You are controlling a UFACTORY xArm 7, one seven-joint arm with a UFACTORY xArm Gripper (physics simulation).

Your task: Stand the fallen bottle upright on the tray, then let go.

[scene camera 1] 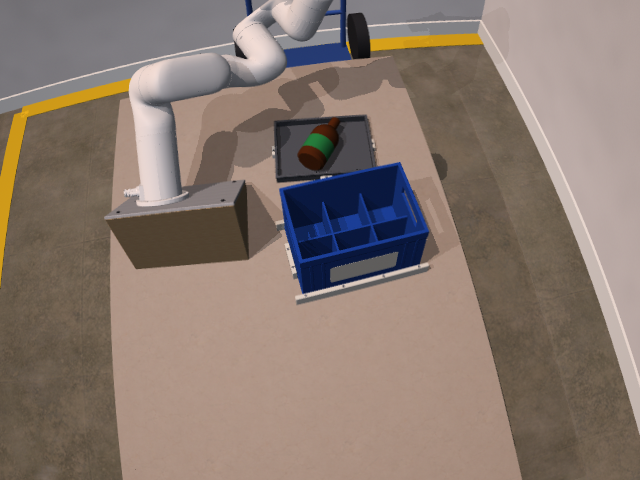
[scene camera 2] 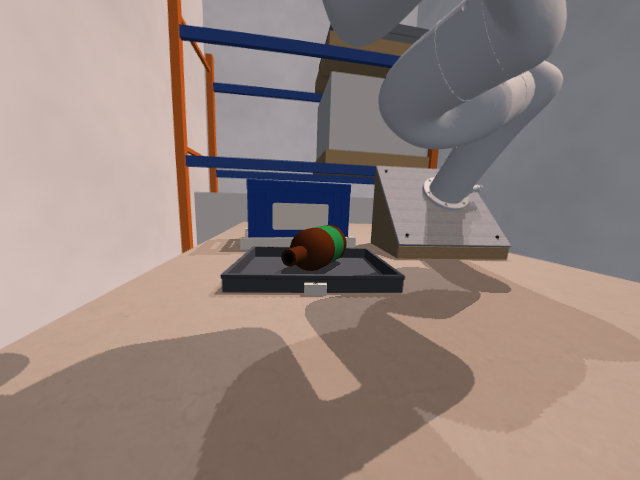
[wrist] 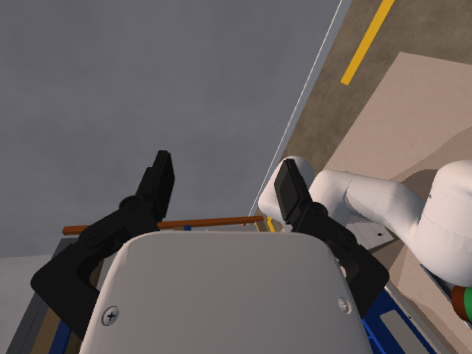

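Note:
A brown bottle with a green band lies on its side on the dark grey tray. In scene camera 1 its neck points to the upper right, away from the blue crate; in scene camera 2 its mouth faces the camera, a little to the left. Part of the bottle also shows at the lower right edge of the wrist view. My gripper is open and empty, well away from the bottle and tray. It is out of frame in both scene views.
A blue crate with compartments stands beside the tray, with white rails around its base. The arm's pedestal stands on the other side. A blue hand truck stands beyond the tray. An orange and blue rack holds boxes.

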